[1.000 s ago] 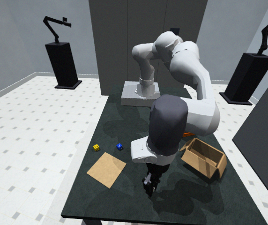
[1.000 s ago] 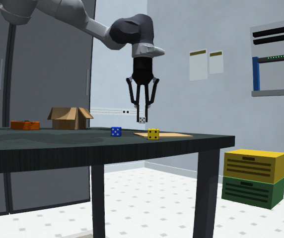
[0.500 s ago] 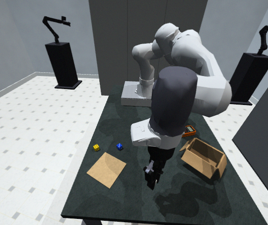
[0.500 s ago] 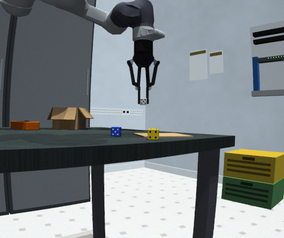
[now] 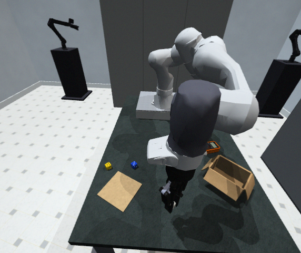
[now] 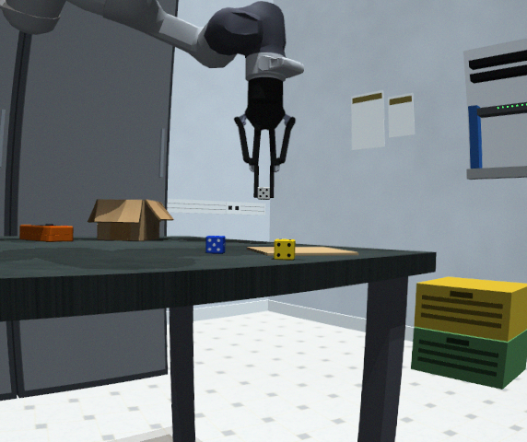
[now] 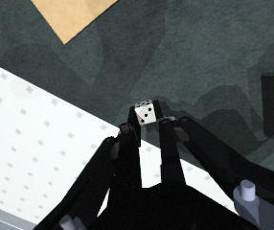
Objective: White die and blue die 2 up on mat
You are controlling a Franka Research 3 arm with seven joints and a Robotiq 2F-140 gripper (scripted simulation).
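My gripper is now 2 cm above the white die. The rest, counted from my hand: tan mat (10 cm behind, 21 cm to the right, 13 cm below); then blue die (23 cm behind, 17 cm to the right, 12 cm below); then cardboard box (19 cm behind, 26 cm to the left, 8 cm below).
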